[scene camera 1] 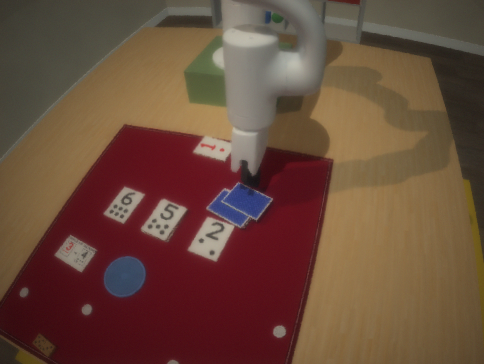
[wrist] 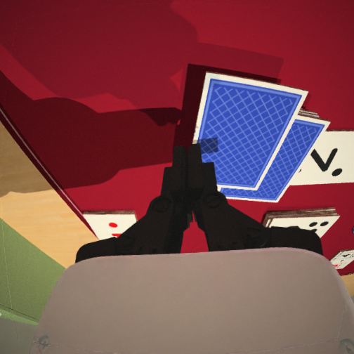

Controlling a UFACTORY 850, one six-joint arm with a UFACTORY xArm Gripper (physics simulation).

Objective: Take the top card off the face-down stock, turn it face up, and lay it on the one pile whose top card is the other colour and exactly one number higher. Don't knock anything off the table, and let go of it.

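Note:
My gripper (scene camera 1: 249,187) (wrist: 190,162) is shut with nothing between its fingers, its tips at the robot-side edge of a blue-backed card (scene camera 1: 247,201) (wrist: 247,132). That card lies face down, shifted and turned, partly over the face-down stock (scene camera 1: 220,206) (wrist: 296,157), and overhangs it on the robot's side. The face-up tops are a black 6 (scene camera 1: 124,205), a black 5 (scene camera 1: 164,220), a black 2 (scene camera 1: 212,239) and a red 1 (scene camera 1: 212,148). The red 1 also shows partly in the wrist view (wrist: 110,224). The blue card's face is hidden.
The red mat (scene camera 1: 240,305) (wrist: 310,30) lies under the cards. A small card printed with 3 and 4 (scene camera 1: 76,253) lies near a blue disc (scene camera 1: 125,276). White dots and a small tan dotted piece (scene camera 1: 44,345) are toward the front. A green block (scene camera 1: 205,85) (wrist: 30,270) stands behind the mat.

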